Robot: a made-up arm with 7 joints.
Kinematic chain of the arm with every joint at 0, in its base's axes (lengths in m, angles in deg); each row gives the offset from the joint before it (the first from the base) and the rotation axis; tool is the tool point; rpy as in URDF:
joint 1: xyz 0 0 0.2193 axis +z
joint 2: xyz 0 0 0 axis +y
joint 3: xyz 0 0 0.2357 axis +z
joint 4: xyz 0.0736 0 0 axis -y
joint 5: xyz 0.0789 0 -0.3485 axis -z
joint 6: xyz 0 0 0 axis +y
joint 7: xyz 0.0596 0 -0.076 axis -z
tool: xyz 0 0 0 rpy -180 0 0
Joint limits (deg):
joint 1: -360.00..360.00
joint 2: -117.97..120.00
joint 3: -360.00..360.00
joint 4: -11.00..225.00
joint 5: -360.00..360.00
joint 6: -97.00..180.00
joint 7: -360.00..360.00
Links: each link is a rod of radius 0.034 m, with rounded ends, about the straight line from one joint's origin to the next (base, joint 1, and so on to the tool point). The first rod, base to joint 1, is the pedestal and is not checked.
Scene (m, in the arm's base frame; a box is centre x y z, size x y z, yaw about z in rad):
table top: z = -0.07
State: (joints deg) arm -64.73 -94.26 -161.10 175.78 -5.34 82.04 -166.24
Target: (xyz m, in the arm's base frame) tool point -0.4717 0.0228 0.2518
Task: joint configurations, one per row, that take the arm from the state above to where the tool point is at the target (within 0.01 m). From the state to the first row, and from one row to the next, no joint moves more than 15 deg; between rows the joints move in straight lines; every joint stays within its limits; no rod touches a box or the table.
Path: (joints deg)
1: -54.59 -95.69 -164.06 183.98 -3.12 94.48 -166.24
2: -44.44 -97.13 -167.03 192.19 -0.91 106.92 -166.24
3: -34.30 -98.56 -169.99 200.39 1.31 119.35 -166.24
4: -24.16 -99.99 -172.96 208.59 3.53 131.79 -166.24
5: -14.01 -101.43 -175.92 216.80 5.75 144.23 -166.24
6: -3.87 -102.86 -178.89 225.00 7.96 156.67 -166.24

